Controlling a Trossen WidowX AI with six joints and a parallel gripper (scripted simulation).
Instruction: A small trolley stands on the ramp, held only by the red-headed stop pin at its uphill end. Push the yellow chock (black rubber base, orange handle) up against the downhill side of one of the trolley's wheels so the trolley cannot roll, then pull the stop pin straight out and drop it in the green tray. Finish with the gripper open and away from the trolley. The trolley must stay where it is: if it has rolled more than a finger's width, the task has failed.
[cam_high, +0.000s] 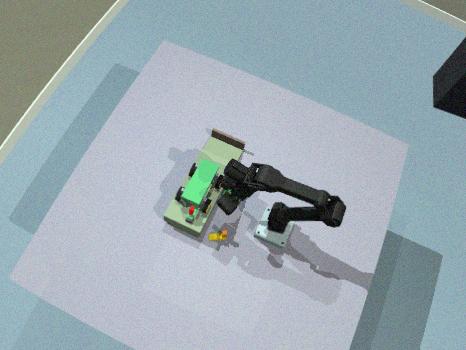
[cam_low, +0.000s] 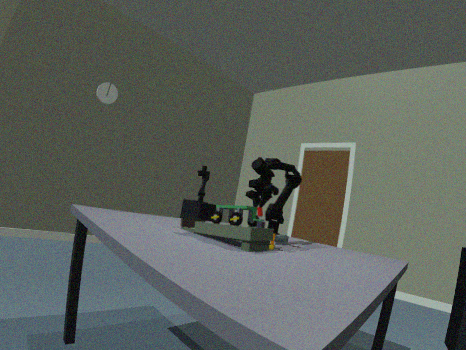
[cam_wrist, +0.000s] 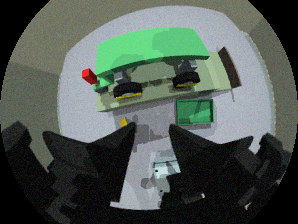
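The yellow chock is 11 cm to the left of my gripper tip and 14 cm below it. Also, from my gripper tip: trolley: 12 cm ahead, 3 cm to the right, 5 cm below; red-headed stop pin: 11 cm ahead, 8 cm to the left, 3 cm below; olive ramp: 12 cm ahead, 4 cm to the right, 11 cm below.
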